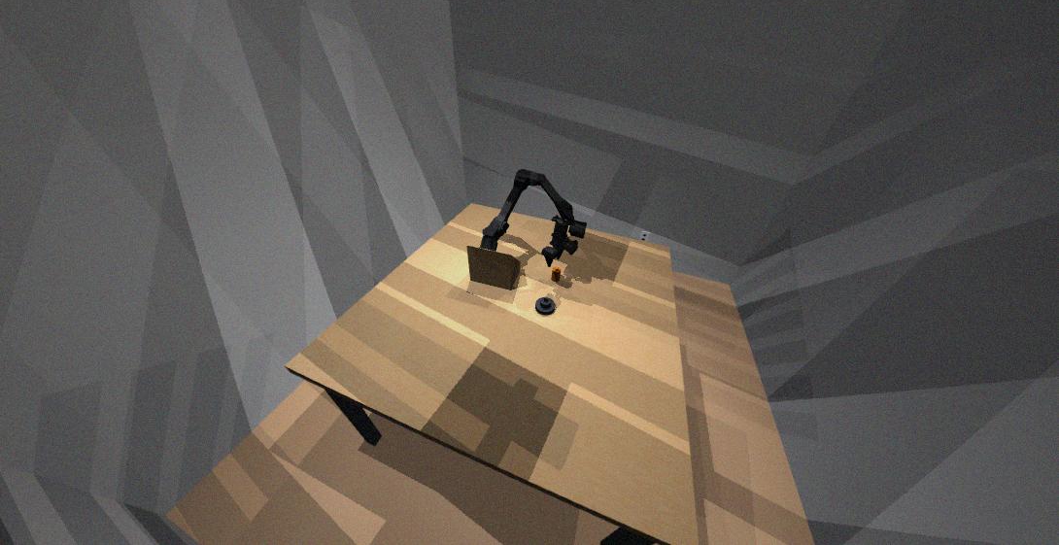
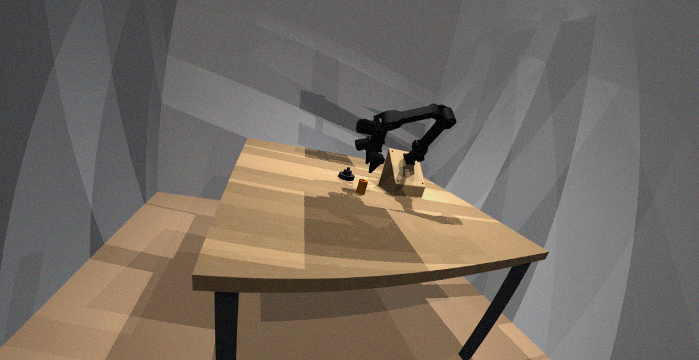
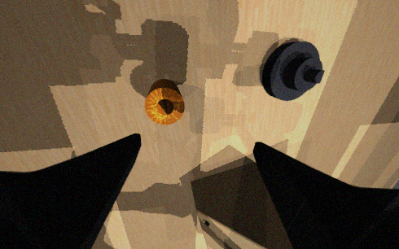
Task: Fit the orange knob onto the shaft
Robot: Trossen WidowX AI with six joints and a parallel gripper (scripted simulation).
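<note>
Right now the orange knob is 20 mm ahead of my gripper tip, 20 mm to the left of it and 80 mm below it. Round my gripper tip: dark round pedestal: 170 mm to the right, 80 mm below.
</note>
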